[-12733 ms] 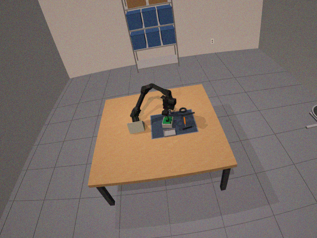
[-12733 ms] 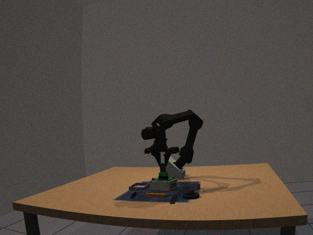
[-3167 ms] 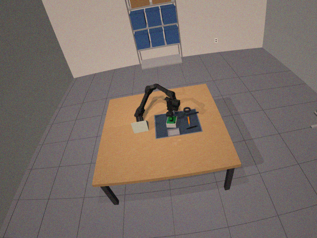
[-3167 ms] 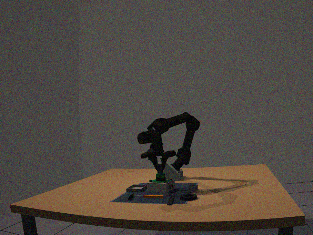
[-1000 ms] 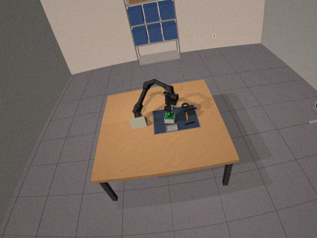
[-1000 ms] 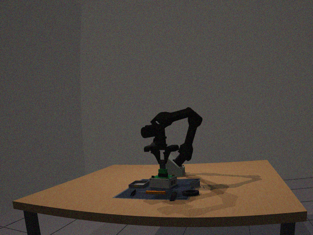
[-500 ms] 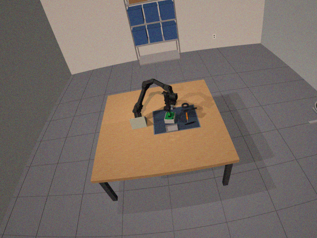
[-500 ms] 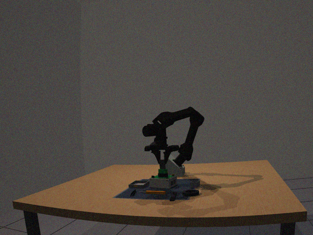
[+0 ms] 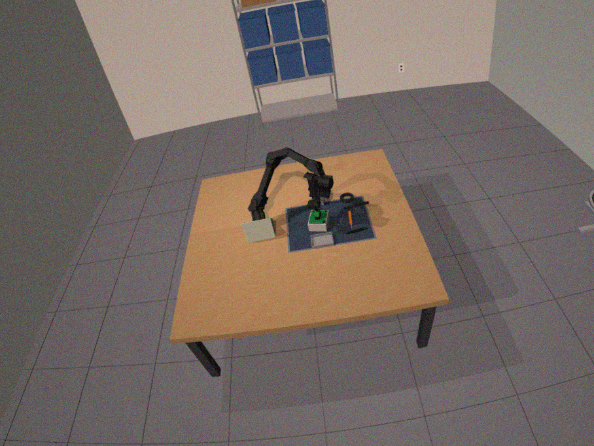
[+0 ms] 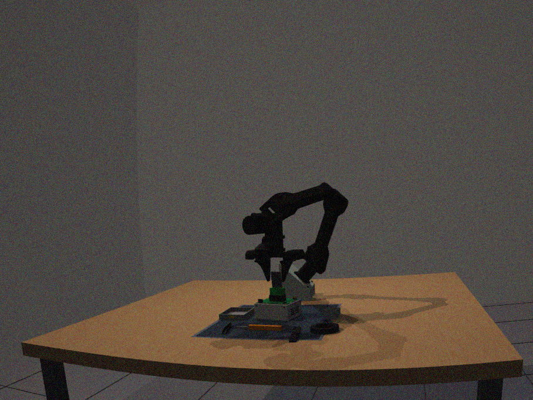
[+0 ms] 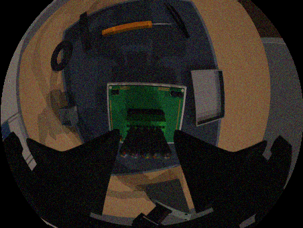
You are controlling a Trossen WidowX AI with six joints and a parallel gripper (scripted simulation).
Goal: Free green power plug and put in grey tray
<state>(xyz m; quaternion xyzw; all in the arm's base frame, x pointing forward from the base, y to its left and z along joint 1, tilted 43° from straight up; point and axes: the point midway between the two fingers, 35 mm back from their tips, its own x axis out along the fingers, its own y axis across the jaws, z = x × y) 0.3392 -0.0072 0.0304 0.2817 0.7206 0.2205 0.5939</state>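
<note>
My gripper tip is 30 mm above the green power plug. Round my gripper tip: dark blue mat (40 mm ahead, 10 mm to the left, 120 mm below); grey tray (10 mm ahead, 140 mm to the right, 120 mm below); orange screwdriver (170 mm ahead, 20 mm to the left, 110 mm below).
</note>
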